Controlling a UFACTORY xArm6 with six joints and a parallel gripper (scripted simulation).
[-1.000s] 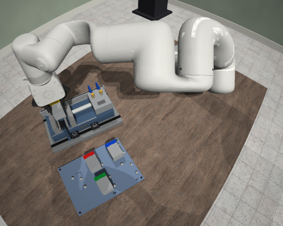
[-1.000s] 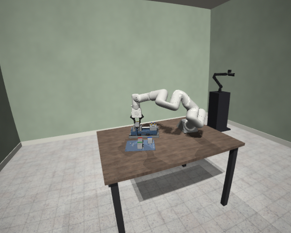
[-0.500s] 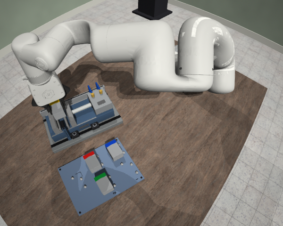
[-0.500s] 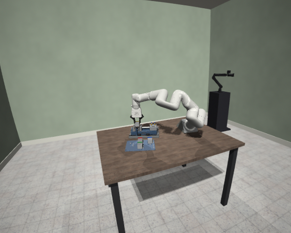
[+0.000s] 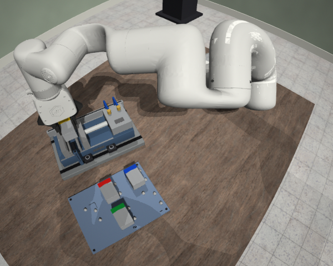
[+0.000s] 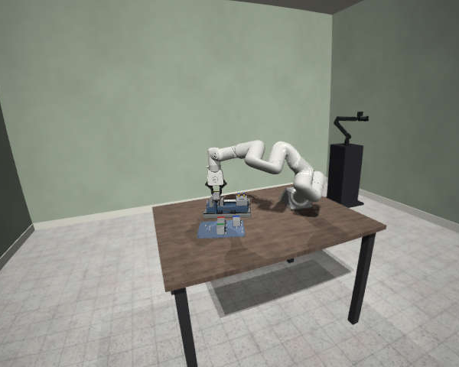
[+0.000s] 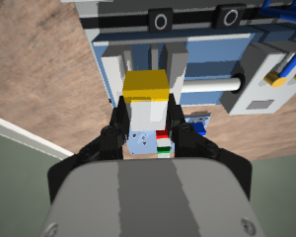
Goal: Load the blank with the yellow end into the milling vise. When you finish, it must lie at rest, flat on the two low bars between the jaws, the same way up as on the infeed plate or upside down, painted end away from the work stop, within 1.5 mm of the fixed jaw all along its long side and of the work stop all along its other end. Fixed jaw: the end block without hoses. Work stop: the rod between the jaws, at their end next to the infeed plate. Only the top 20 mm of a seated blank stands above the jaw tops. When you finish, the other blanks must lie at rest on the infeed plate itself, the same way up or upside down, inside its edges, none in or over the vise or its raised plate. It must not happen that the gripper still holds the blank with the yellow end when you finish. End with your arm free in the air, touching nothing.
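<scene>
Now: hand 20 mm above the yellow-ended blank. Round my hand: screw rod: 80 mm behind, 60 mm below, 30 mm to the left; vise: 100 mm below, 60 mm behind, 30 mm to the left; black work stop: 50 mm to the left, 50 mm below, 20 mm ahead.
</scene>
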